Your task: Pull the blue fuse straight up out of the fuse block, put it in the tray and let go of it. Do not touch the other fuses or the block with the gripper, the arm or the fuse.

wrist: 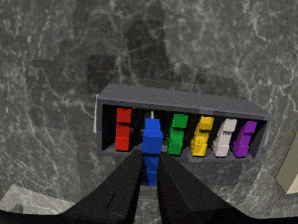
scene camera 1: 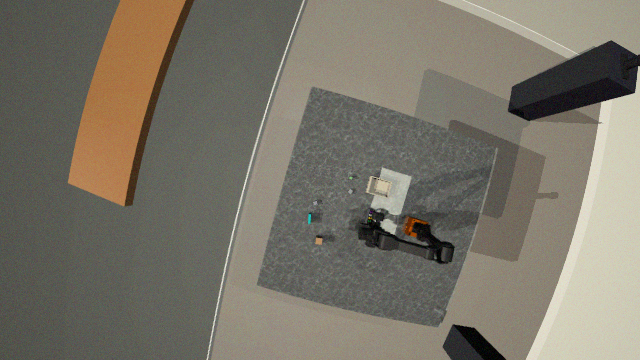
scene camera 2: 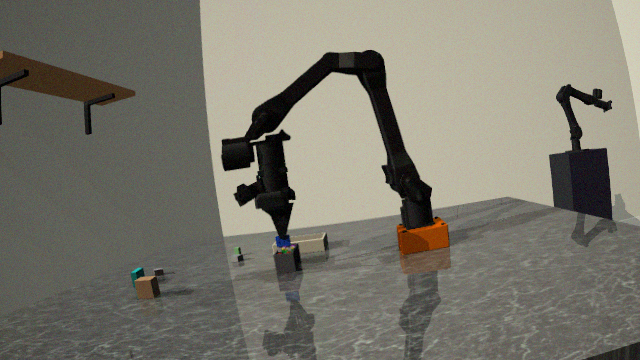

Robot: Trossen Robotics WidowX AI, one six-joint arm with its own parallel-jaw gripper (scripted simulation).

Path:
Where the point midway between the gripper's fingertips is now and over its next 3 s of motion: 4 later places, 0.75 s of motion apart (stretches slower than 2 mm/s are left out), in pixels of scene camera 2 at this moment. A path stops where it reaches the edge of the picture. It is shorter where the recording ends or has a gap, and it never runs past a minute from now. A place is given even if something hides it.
My gripper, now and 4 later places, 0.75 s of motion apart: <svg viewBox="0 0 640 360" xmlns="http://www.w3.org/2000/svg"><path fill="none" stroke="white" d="M282 238L281 227L280 221L295 214L298 226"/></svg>

